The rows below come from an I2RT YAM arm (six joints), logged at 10 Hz.
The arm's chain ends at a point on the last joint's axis. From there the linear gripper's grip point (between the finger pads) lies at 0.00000 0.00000 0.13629 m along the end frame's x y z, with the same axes.
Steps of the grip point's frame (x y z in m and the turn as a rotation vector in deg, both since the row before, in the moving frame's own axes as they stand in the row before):
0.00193 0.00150 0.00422 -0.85 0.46 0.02
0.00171 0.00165 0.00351 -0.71 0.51 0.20
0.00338 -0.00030 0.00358 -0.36 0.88 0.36
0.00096 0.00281 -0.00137 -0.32 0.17 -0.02
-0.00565 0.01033 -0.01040 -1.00 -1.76 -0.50
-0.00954 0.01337 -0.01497 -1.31 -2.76 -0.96
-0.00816 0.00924 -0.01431 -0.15 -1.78 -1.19
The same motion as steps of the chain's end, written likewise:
0.00084 -0.00052 0.00424 -0.85 0.46 0.02
0.00050 -0.00004 0.00353 -0.71 0.51 0.20
0.00129 -0.00116 0.00360 -0.36 0.88 0.36
0.00056 0.00205 -0.00137 -0.32 0.17 -0.02
-0.00147 0.00793 -0.01031 -1.00 -1.76 -0.50
-0.00300 0.01020 -0.01478 -1.31 -2.76 -0.96
-0.00393 0.00884 -0.01424 -0.15 -1.78 -1.19

